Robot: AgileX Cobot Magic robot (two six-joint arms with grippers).
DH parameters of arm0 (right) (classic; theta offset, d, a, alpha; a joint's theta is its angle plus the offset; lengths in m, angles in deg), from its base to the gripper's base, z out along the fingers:
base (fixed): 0 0 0 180
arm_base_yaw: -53.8 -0.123 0 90
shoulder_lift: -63.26 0 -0.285 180
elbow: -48.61 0 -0.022 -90
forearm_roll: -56.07 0.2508 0 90
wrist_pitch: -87.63 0 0.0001 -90
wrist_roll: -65.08 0.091 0 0
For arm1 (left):
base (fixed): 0 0 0 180
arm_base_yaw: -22.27 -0.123 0 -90
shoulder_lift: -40.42 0 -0.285 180
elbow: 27.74 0 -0.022 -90
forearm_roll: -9.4 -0.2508 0 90
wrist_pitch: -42.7 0 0.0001 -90
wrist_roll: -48.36 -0.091 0 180
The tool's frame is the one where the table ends.
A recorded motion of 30 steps. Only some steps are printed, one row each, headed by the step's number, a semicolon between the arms.
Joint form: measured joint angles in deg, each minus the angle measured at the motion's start. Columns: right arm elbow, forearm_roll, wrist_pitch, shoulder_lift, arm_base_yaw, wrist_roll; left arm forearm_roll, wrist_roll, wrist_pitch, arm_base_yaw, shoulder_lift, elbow.
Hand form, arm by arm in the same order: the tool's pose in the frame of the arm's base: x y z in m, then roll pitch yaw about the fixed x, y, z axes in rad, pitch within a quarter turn. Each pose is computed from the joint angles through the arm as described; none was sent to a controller.
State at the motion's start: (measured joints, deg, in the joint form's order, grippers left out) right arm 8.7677 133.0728 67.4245 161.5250 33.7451 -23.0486; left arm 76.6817 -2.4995 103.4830 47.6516 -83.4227 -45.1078
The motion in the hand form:
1: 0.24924 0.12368 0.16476 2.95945 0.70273 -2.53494; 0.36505 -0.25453 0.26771 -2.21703 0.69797 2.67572
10: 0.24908 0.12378 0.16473 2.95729 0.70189 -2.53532; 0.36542 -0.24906 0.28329 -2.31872 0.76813 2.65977
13: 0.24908 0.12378 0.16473 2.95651 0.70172 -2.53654; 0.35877 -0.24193 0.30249 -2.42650 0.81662 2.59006
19: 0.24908 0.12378 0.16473 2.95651 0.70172 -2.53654; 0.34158 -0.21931 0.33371 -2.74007 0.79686 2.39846
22: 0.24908 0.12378 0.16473 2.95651 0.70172 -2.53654; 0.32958 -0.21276 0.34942 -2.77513 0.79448 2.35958
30: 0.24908 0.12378 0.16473 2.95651 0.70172 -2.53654; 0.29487 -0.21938 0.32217 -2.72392 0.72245 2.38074
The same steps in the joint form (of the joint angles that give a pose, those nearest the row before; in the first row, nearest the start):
1: 0.00 0.00 0.00 0.00 0.00 0.08; 0.00 0.00 0.25 0.00 0.00 0.00
10: 0.00 -0.11 -0.11 0.00 0.00 0.21; -3.41 0.26 -4.02 0.00 2.59 0.00
13: 0.00 -0.11 -0.11 0.00 0.00 0.26; -7.81 1.10 -5.10 0.00 5.78 0.00
19: 0.00 -0.11 -0.11 0.00 0.00 0.26; -24.09 8.68 -4.69 0.00 12.38 0.00
22: 0.00 -0.11 -0.11 0.00 0.00 0.26; -26.21 9.97 -2.41 0.00 15.12 0.00
30: 0.00 -0.11 -0.11 0.00 0.00 0.26; -25.36 10.34 -5.99 3.49 19.81 11.74

